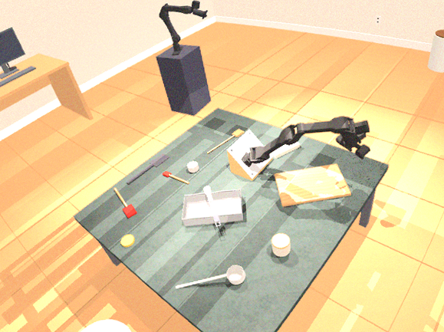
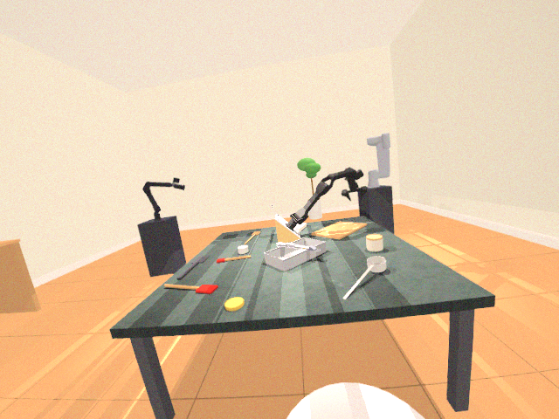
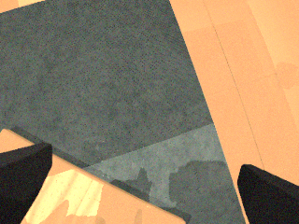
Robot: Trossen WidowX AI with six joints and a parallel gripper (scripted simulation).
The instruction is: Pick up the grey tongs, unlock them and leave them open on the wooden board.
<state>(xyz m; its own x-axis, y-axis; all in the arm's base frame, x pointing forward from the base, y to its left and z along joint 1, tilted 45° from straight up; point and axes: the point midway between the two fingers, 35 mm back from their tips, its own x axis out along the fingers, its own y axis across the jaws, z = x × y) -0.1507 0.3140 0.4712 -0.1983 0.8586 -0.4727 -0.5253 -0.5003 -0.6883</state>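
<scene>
My gripper tip is 58 cm to the left of the roasting tin, 50 cm short of it and 15 cm above it. Also, from my gripper tip: wooden board 20 cm to the right, 18 cm below, 12 cm ahead; then cleaver 117 cm to the right, 36 cm ahead, 18 cm below; then yellow disc 88 cm to the right, 87 cm ahead, 17 cm below.
</scene>
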